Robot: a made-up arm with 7 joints.
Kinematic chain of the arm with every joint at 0, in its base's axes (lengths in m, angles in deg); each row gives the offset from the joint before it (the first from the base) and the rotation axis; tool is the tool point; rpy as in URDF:
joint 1: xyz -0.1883 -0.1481 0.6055 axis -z
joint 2: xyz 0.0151 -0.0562 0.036 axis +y
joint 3: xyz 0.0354 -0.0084 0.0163 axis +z
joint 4: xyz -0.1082 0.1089 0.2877 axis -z
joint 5: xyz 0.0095 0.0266 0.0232 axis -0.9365 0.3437 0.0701
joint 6: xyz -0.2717 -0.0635 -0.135 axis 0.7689 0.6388 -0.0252
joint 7: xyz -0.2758 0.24 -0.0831 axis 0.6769 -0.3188 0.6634
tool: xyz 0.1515 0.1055 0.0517 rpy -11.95 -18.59 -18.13
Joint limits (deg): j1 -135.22..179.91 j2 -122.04..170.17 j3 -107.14..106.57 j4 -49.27..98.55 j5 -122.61..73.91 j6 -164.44..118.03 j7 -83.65..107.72
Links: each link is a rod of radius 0.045 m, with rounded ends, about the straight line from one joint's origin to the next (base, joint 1, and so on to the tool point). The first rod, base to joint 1, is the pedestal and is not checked.
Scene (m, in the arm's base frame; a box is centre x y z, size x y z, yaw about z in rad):
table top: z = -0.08
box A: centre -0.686 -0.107 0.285 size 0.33 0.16 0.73 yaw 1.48
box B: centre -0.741 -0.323 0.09 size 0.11 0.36 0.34 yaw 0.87
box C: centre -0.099 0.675 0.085 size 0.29 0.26 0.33 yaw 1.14
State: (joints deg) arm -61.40 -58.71 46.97 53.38 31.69 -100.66 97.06
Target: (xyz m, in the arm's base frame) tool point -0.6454 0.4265 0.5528
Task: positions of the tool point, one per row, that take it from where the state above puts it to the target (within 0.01 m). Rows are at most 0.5 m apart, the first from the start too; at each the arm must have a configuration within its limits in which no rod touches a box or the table.
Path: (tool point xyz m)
1: -0.3687 -0.6468 0.2054
2: -0.7172 -0.5469 0.3729
3: -0.9228 -0.2575 0.6163
4: -0.8758 0.1135 0.8769
5: -0.5652 0.4060 1.0842
6: -0.5961 0.4391 0.9162
7: -0.5667 0.4630 0.7427
8: -0.4832 0.4657 0.5839
9: -0.3606 0.4394 0.4570
10: -0.4385 0.4567 0.4753
11: -0.5352 0.4560 0.5082
12: -0.6455 0.4265 0.5528

